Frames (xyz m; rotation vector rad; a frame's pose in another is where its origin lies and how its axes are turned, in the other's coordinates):
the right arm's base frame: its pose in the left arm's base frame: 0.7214 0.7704 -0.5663 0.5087 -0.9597 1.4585
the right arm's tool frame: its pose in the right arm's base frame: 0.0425 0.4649 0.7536 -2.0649 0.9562 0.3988
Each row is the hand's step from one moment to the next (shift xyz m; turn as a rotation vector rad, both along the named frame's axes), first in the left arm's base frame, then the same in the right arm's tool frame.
Working: the left arm's base frame: its pose in the right arm's tool frame: -0.1603 -0.2288 -0.2076 1.7483 1.1869 -0.2327

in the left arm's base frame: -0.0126 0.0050 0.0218 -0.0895 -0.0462 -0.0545
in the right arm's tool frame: 0.0049 -0.0252 -0.0004 -0.1003 -0.0089 0.0545
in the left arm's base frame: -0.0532 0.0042 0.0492 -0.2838 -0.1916 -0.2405
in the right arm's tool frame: -0.0070 -0.0715 0.0101 -0.3767 0.0277 0.1800
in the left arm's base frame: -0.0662 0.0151 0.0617 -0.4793 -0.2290 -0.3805
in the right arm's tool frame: -0.0007 -0.0899 0.0183 -0.5525 0.0217 0.3482
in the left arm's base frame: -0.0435 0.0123 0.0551 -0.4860 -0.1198 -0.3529
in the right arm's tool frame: 0.0063 -0.0707 0.0060 -0.4598 -0.0099 0.4044
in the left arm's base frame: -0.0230 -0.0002 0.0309 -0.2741 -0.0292 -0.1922
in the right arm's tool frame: -0.0014 -0.0385 -0.0018 -0.2266 -0.0129 0.2478
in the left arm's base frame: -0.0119 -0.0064 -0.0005 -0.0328 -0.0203 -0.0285
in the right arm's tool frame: -0.0113 -0.0065 0.0037 -0.0423 0.0037 0.0223
